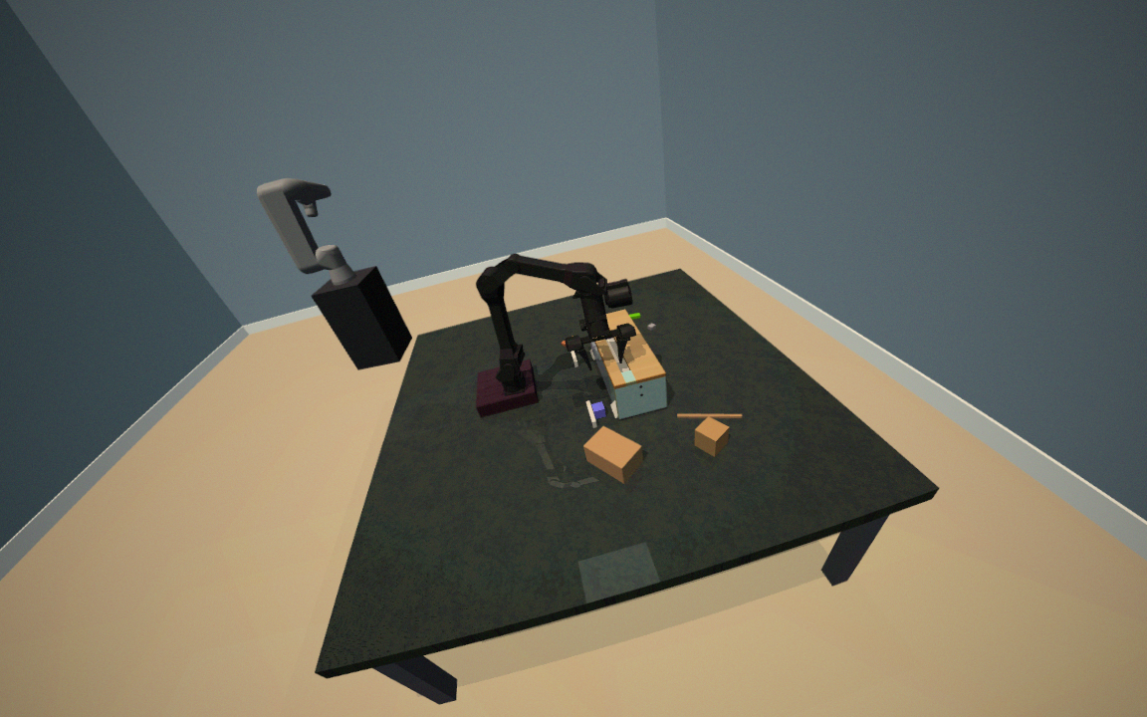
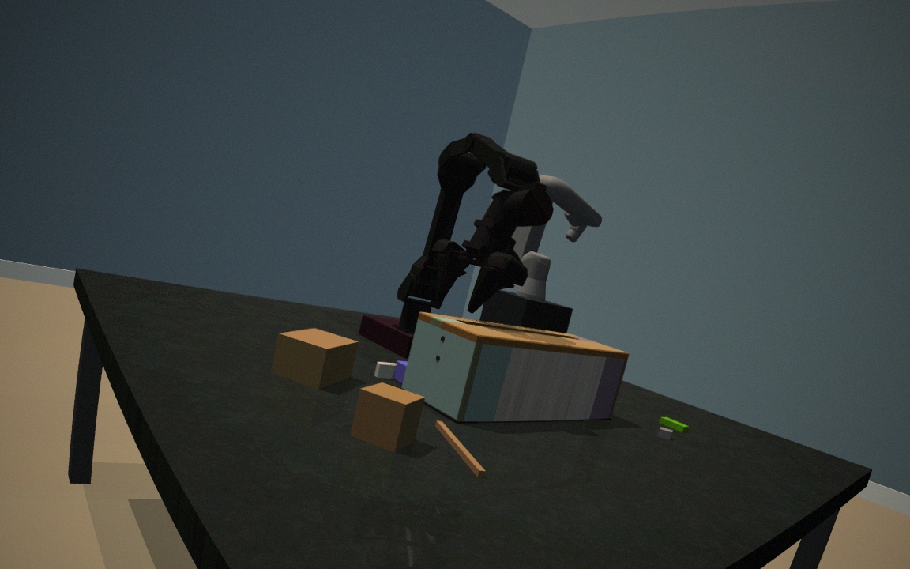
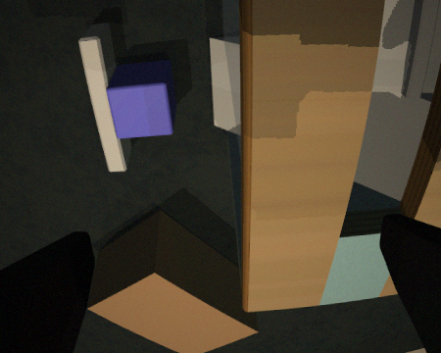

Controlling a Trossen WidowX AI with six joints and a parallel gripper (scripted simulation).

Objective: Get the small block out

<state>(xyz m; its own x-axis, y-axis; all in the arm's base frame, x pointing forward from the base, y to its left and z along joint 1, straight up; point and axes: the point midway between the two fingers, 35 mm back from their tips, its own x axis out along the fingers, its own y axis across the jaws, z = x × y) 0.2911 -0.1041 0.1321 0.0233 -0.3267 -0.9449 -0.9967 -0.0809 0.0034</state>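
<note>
Now: gripper tip 40 mm past the small block, 30 mm to the left of it and 130 mm above it. Round my gripper tip: thin wooden stick 250 mm ahead, 120 mm to the right, 140 mm below; box 30 mm ahead, 120 mm to the left, 80 mm below; small grey cube 220 mm ahead, 370 mm to the left, 140 mm below.
</note>
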